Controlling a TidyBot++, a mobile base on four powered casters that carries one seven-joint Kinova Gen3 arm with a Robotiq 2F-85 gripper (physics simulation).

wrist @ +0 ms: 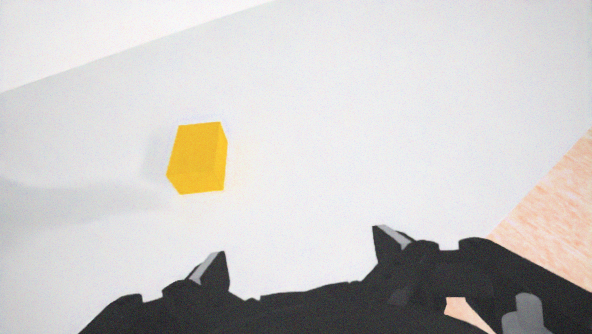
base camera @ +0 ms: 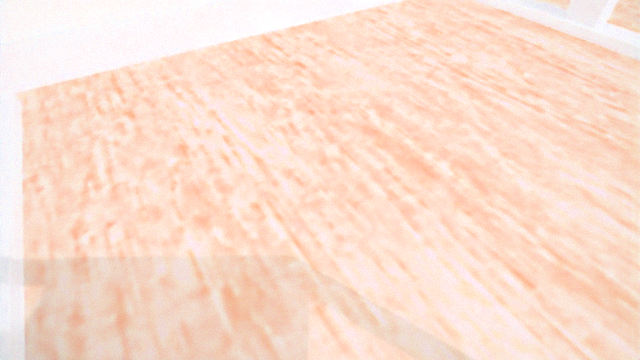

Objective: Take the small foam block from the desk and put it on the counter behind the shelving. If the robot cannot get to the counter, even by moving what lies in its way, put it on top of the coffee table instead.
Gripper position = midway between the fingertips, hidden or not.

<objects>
my gripper: wrist 301, 254; not seen in the base camera view (out of frame)
yellow foam block: wrist 197, 164; not seen in the base camera view (out of frame)
</objects>
